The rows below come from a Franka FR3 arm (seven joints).
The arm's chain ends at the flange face. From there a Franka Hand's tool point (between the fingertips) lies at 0.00 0.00 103.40 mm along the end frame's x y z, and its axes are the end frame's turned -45 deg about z.
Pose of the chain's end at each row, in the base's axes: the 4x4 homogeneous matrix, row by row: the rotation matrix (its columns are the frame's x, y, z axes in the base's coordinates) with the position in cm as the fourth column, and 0 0 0 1 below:
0.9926 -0.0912 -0.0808 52.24; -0.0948 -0.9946 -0.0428 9.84; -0.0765 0.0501 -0.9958 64.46; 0 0 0 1
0.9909 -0.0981 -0.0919 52.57; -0.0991 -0.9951 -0.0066 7.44; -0.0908 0.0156 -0.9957 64.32; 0 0 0 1
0.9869 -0.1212 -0.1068 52.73; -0.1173 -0.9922 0.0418 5.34; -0.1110 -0.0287 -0.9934 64.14; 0 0 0 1
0.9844 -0.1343 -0.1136 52.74; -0.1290 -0.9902 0.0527 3.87; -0.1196 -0.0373 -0.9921 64.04; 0 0 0 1
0.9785 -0.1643 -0.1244 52.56; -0.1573 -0.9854 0.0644 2.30; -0.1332 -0.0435 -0.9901 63.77; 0 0 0 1
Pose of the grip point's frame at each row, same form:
0.7664 0.6374 -0.0808 51.40; 0.6363 -0.7703 -0.0428 9.40; -0.0895 -0.0187 -0.9958 54.16; 0 0 0 1
0.7700 0.6313 -0.0919 51.62; 0.6336 -0.7737 -0.0066 7.37; -0.0752 -0.0532 -0.9957 54.02; 0 0 0 1
0.7835 0.6121 -0.1068 51.63; 0.6186 -0.7845 0.0418 5.77; -0.0582 -0.0988 -0.9934 53.87; 0 0 0 1
0.7910 0.6011 -0.1136 51.57; 0.6090 -0.7914 0.0527 4.41; -0.0582 -0.1109 -0.9921 53.78; 0 0 0 1
0.8081 0.5757 -0.1244 51.27; 0.5856 -0.8080 0.0644 2.97; -0.0634 -0.1249 -0.9901 53.53; 0 0 0 1

